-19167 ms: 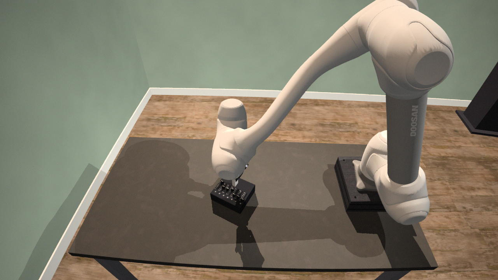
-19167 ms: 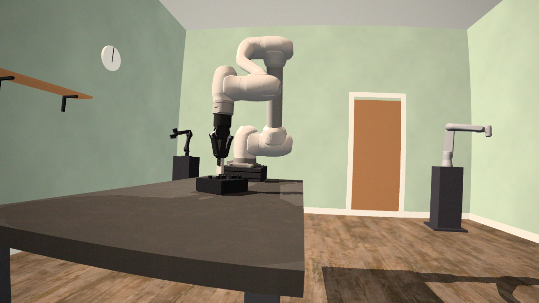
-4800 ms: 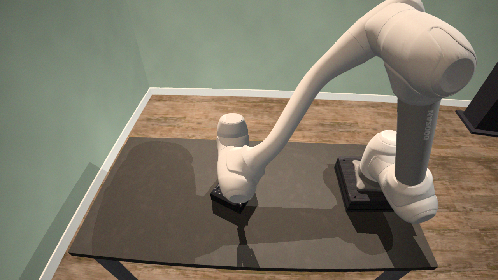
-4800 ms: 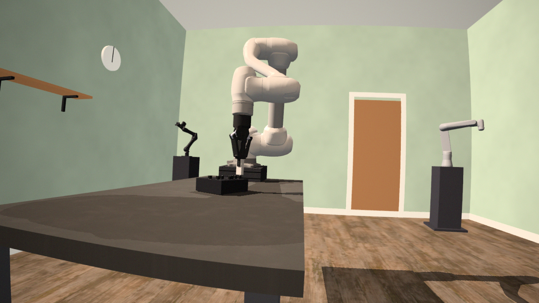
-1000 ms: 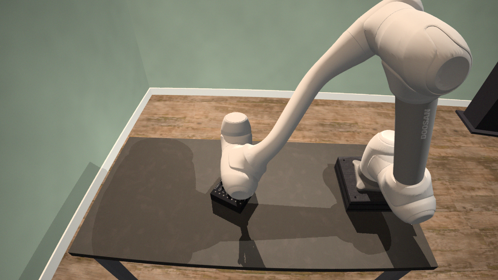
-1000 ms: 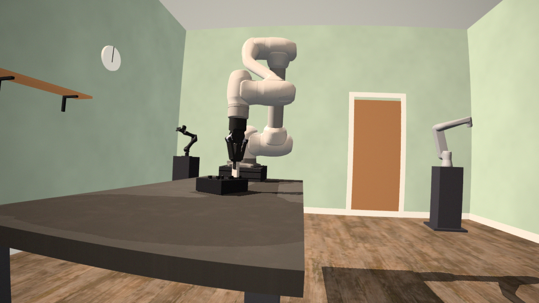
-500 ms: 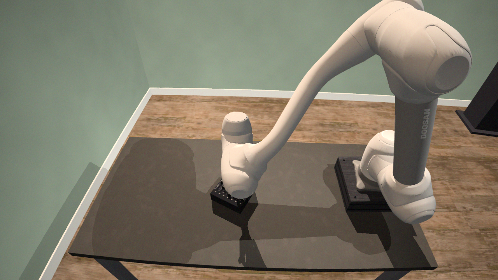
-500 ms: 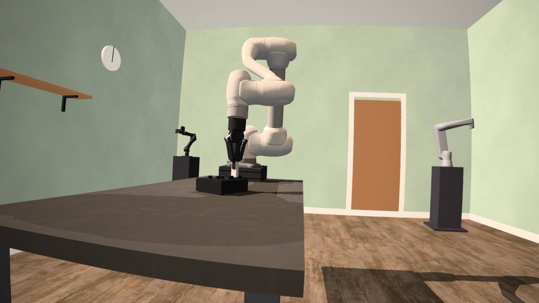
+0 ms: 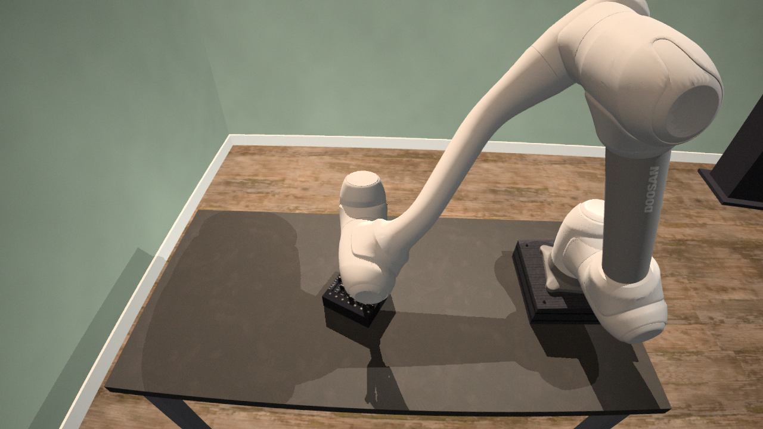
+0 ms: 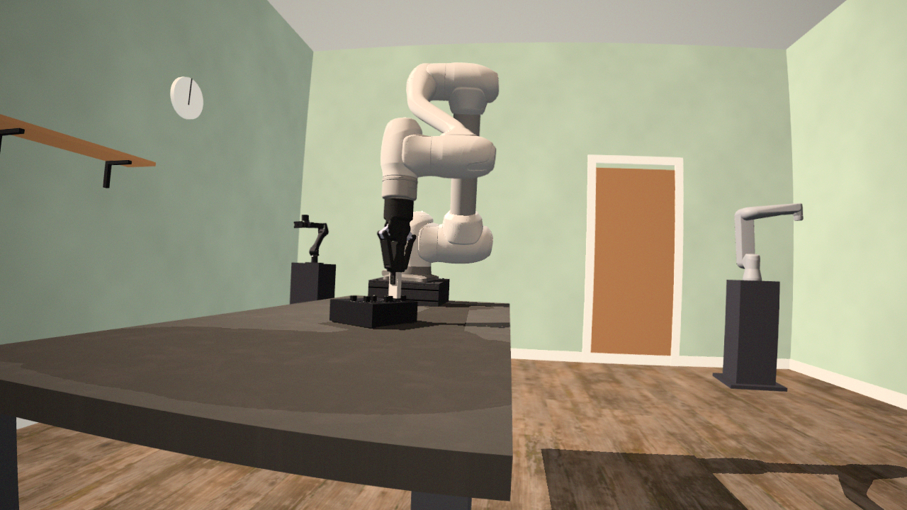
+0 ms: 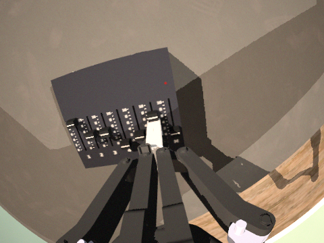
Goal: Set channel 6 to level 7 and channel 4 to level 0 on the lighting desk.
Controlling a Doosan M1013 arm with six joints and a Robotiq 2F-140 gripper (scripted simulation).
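Right now my hand is 1 cm past the channel 6 fader knob, 2 cm to the left of it and 3 cm above it. From my hand the other things lie so: channel 4 fader knob 5 cm ahead, 3 cm below.
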